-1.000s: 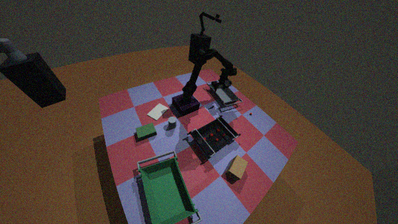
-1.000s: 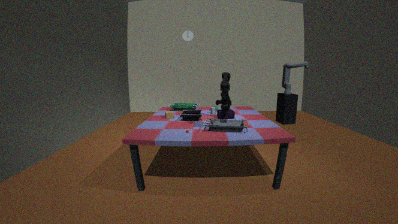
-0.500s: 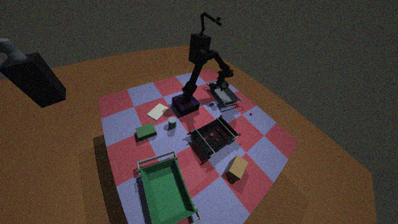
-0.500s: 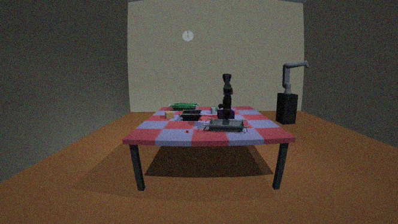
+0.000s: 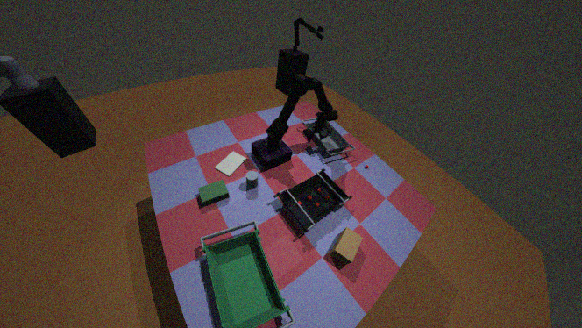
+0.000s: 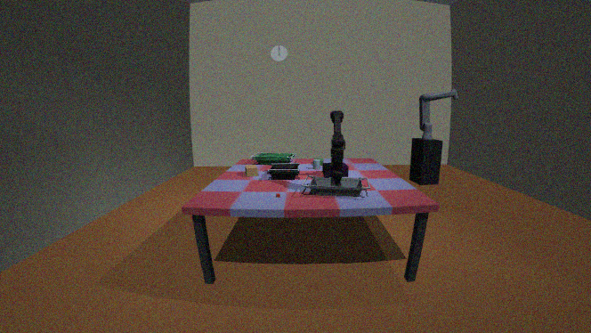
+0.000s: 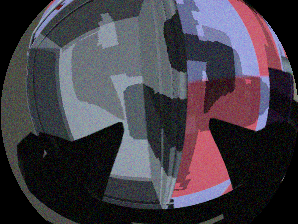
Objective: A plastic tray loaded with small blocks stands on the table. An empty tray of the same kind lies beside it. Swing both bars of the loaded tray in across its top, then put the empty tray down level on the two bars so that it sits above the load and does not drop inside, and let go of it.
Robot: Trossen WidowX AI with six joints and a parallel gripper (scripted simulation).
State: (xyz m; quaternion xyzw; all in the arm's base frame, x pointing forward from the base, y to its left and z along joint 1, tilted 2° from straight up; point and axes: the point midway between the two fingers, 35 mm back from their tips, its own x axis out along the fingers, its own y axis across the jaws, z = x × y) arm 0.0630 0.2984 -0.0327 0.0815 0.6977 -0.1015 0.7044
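Now: gripper tip 9 cm to the right of the grey tray, 3 cm below it and 2 cm short of it. Round my gripper tip: red block 35 cm ahead, 14 cm to the left, 1 cm below; grey cup 51 cm to the right, 5 cm ahead, 2 cm above; white card 53 cm to the right, 13 cm behind, 1 cm below.
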